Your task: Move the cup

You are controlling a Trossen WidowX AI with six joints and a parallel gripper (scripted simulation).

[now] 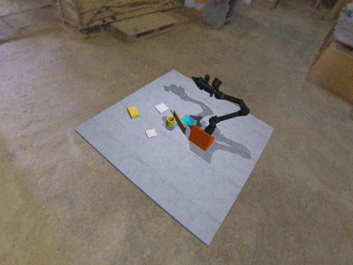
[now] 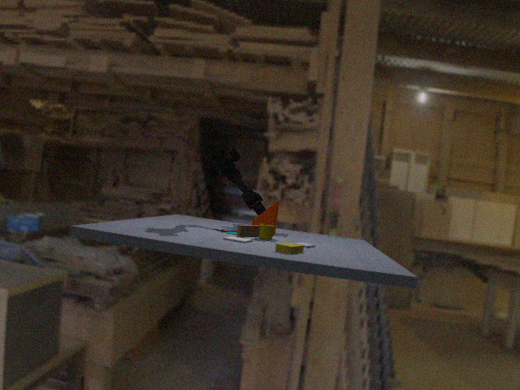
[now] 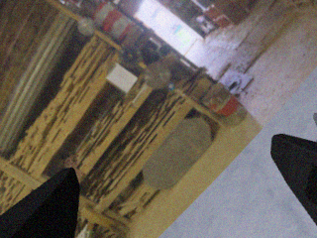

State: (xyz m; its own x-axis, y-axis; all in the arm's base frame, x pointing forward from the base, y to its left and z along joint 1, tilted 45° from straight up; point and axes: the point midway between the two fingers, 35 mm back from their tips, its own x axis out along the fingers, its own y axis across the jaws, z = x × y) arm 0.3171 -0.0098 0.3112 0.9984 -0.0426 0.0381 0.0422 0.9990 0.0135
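Right now my gripper tip is 310 mm above the yellow cup, 260 mm to the right of it and 10 mm past it. The rest, counted from my gripper tip: cyan block 360 mm below, 120 mm to the left, 100 mm behind; brown wooden block 330 mm below, 190 mm to the left, 50 mm behind; blue marble 330 mm below, 270 mm to the left.
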